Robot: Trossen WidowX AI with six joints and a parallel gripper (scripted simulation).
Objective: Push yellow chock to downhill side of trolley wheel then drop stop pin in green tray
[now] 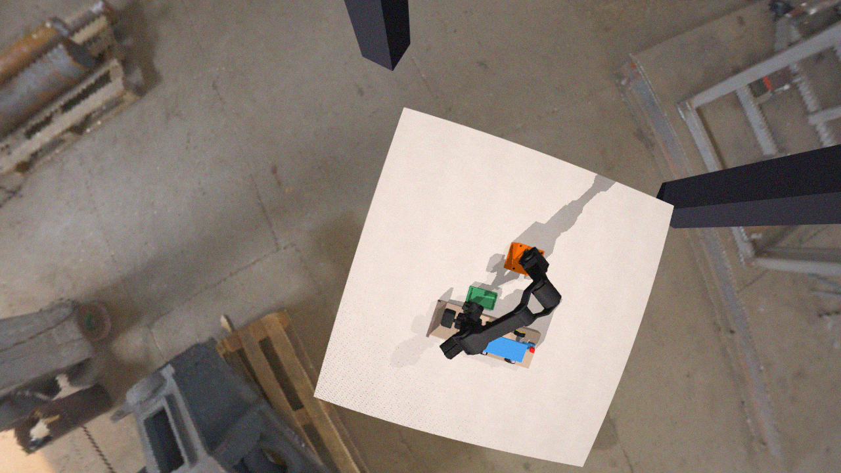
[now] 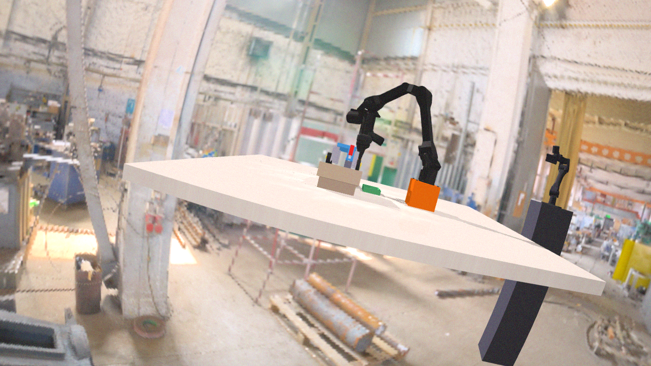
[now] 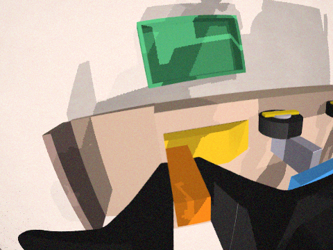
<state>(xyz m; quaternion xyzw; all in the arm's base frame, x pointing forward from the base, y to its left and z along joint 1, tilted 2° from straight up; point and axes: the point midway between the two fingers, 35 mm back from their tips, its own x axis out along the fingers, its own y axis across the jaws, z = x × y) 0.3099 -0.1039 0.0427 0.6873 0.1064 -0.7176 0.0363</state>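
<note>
Right now my gripper tip is 280 mm to the right of the red-headed stop pin, 20 mm past it and 10 mm below it. From my gripper tip the other things lie so: yellow chock (20 mm to the left, 10 mm below); green tray (120 mm below, 90 mm behind, 40 mm to the left); blue trolley (170 mm to the left, 20 mm ahead, 10 mm below).
</note>
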